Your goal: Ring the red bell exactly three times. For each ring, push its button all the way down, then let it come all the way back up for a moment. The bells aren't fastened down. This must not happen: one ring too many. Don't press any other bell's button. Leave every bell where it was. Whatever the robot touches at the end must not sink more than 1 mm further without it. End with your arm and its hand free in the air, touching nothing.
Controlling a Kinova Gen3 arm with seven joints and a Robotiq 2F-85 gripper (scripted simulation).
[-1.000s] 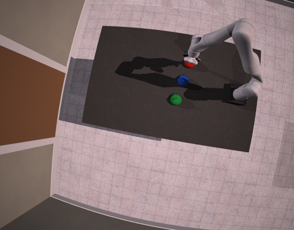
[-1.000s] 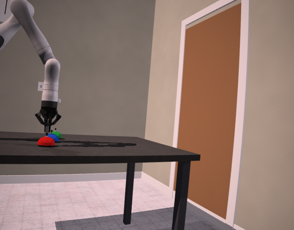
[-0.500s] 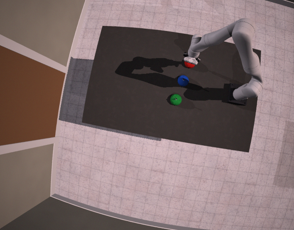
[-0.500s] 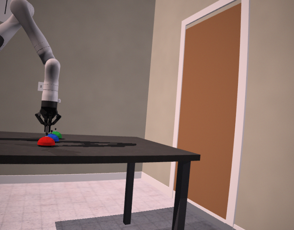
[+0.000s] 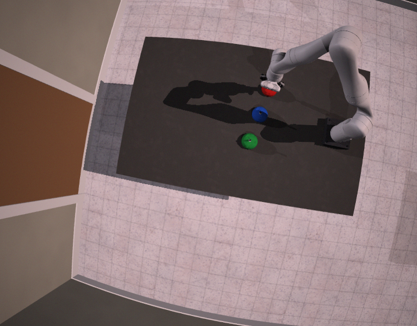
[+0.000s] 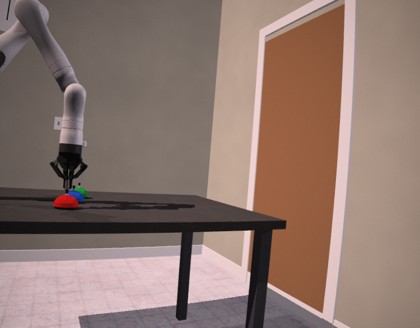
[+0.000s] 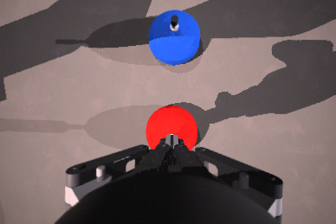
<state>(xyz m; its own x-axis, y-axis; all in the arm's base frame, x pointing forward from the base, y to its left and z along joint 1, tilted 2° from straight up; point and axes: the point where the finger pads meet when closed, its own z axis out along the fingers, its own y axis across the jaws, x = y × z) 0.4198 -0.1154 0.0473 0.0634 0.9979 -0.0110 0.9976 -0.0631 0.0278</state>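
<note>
My gripper is now 4 cm above the red bell. From my hand the other things lie so: blue bell 1 cm ahead, 15 cm to the left, 4 cm below; green bell 2 cm ahead, 30 cm to the left, 4 cm below.
</note>
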